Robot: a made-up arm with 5 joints.
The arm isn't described. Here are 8 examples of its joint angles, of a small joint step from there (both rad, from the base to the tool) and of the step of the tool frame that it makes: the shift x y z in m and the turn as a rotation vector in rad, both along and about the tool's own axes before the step.
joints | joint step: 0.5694 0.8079 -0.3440 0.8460 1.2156 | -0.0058 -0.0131 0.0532 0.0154 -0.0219
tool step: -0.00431 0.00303 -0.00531 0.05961 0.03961 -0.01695
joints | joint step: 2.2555 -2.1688 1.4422 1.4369 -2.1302 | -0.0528 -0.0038 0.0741 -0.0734 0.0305
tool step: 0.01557 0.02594 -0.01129 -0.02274 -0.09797 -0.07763
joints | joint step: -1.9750 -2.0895 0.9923 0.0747 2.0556 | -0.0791 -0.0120 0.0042 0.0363 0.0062
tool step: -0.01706 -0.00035 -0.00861 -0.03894 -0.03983 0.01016
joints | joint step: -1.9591 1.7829 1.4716 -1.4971 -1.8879 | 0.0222 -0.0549 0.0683 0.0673 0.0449
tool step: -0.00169 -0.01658 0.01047 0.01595 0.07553 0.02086
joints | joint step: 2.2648 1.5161 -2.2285 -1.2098 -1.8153 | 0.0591 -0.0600 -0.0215 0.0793 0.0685
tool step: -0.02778 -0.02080 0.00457 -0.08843 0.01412 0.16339
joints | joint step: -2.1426 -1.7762 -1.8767 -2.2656 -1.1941 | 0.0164 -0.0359 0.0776 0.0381 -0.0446
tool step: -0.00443 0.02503 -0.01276 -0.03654 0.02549 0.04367
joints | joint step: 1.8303 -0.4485 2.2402 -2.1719 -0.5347 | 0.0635 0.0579 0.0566 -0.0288 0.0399
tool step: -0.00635 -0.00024 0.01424 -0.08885 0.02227 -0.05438
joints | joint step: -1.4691 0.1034 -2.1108 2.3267 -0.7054 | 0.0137 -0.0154 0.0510 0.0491 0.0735
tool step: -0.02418 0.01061 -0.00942 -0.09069 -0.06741 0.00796
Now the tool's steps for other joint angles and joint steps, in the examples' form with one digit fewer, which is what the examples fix.
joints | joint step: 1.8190 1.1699 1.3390 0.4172 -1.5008 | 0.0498 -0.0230 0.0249 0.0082 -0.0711
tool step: -0.0077 0.0148 0.0001 0.0705 -0.0120 -0.0418
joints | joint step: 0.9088 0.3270 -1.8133 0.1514 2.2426 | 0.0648 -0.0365 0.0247 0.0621 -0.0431
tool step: -0.0222 -0.0092 0.0119 0.0123 0.0246 -0.0938
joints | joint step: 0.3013 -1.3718 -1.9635 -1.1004 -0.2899 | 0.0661 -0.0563 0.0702 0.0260 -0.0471
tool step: 0.0309 0.0131 0.0273 0.0076 0.0415 0.0783
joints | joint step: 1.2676 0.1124 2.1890 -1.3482 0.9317 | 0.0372 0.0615 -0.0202 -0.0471 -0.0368
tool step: 0.0084 -0.0079 0.0029 -0.0210 0.0897 0.0401
